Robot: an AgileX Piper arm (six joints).
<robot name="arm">
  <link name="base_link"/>
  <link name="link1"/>
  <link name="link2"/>
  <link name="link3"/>
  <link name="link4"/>
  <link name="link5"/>
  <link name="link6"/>
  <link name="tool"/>
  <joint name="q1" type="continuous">
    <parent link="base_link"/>
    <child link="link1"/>
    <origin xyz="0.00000 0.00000 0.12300"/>
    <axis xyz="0 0 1"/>
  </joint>
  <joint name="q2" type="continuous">
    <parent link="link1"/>
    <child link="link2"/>
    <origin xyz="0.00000 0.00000 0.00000"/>
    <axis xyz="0 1 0"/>
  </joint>
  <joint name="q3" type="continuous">
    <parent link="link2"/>
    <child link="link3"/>
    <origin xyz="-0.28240 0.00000 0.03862"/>
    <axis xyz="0 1 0"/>
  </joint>
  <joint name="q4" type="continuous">
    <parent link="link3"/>
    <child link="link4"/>
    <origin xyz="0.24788 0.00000 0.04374"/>
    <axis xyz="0.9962 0 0.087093"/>
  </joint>
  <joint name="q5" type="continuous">
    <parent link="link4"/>
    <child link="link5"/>
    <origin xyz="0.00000 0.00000 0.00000"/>
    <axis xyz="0 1 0"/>
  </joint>
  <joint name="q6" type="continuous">
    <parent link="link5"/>
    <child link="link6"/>
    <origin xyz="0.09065 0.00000 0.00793"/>
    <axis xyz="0.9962 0 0.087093"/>
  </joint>
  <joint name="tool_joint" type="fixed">
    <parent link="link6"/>
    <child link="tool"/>
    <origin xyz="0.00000 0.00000 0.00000" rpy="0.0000 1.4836 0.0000"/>
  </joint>
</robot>
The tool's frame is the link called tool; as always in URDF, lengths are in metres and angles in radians. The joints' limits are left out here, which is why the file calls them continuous.
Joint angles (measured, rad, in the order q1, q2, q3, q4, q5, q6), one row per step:
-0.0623, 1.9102, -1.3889, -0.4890, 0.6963, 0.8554
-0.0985, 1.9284, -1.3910, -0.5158, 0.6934, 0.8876
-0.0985, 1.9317, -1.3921, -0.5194, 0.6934, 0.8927
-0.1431, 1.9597, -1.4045, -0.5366, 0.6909, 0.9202
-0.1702, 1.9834, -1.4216, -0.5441, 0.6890, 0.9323
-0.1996, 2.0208, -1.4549, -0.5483, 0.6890, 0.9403
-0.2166, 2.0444, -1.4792, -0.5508, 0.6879, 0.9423
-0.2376, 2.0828, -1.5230, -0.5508, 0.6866, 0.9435
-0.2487, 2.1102, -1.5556, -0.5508, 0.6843, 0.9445
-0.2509, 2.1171, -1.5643, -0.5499, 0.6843, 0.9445
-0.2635, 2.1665, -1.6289, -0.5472, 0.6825, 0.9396
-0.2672, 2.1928, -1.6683, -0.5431, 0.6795, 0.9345
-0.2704, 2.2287, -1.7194, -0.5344, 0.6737, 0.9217
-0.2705, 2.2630, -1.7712, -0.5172, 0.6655, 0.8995
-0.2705, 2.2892, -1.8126, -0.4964, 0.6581, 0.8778
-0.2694, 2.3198, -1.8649, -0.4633, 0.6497, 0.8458
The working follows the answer.
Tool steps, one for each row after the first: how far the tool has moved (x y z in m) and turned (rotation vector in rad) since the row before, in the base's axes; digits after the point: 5 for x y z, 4 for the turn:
0.00019, -0.01618, -0.00611, -0.0087, 0.0043, -0.0504
0.00049, -0.00023, -0.00096, -0.0009, 0.0007, -0.0027
0.00112, -0.01952, -0.00767, -0.0020, 0.0049, -0.0588
0.00225, -0.01216, -0.00501, -0.0008, 0.0011, -0.0329
0.00499, -0.01388, -0.00673, 0.0000, 0.0015, -0.0342
0.00364, -0.00837, -0.00350, -0.0015, -0.0020, -0.0170
0.00693, -0.01105, -0.00493, -0.0007, -0.0069, -0.0214
0.00551, -0.00642, -0.00331, -0.0008, -0.0075, -0.0109
0.00147, -0.00136, -0.00076, 0.0003, -0.0019, -0.0026
0.01111, -0.00873, -0.00497, -0.0033, -0.0148, -0.0089
0.00706, -0.00341, -0.00145, -0.0018, -0.0140, 0.0001
0.00936, -0.00351, -0.00294, -0.0014, -0.0163, 0.0063
0.00979, -0.00159, -0.00228, 0.0013, -0.0187, 0.0147
0.00766, -0.00080, -0.00146, 0.0049, -0.0171, 0.0126
0.00944, -0.00005, -0.00083, 0.0090, -0.0234, 0.0179

Tool pose at each row, in the base's axes (x y z in m, rotation vector in rad; rounded; the steps above come from the unrounded poses):
0.40635, -0.05282, 0.21481, 0.7743, 2.4639, -0.2569
0.40654, -0.06900, 0.20870, 0.8338, 2.4481, -0.2880
0.40703, -0.06923, 0.20774, 0.8368, 2.4475, -0.2904
0.40814, -0.08875, 0.20007, 0.9094, 2.4297, -0.3167
0.41040, -0.10092, 0.19506, 0.9500, 2.4176, -0.3302
0.41539, -0.11479, 0.18833, 0.9923, 2.4050, -0.3432
0.41903, -0.12317, 0.18483, 1.0125, 2.3954, -0.3500
0.42596, -0.13422, 0.17990, 1.0381, 2.3797, -0.3544
0.43147, -0.14063, 0.17659, 1.0505, 2.3679, -0.3548
0.43293, -0.14199, 0.17583, 1.0537, 2.3651, -0.3542
0.44404, -0.15072, 0.17086, 1.0621, 2.3467, -0.3522
0.45110, -0.15412, 0.16941, 1.0603, 2.3337, -0.3457
0.46047, -0.15764, 0.16647, 1.0511, 2.3216, -0.3351
0.47026, -0.15923, 0.16419, 1.0331, 2.3121, -0.3168
0.47791, -0.16003, 0.16273, 1.0193, 2.3043, -0.2963
0.48735, -0.16008, 0.16191, 1.0009, 2.2945, -0.2656

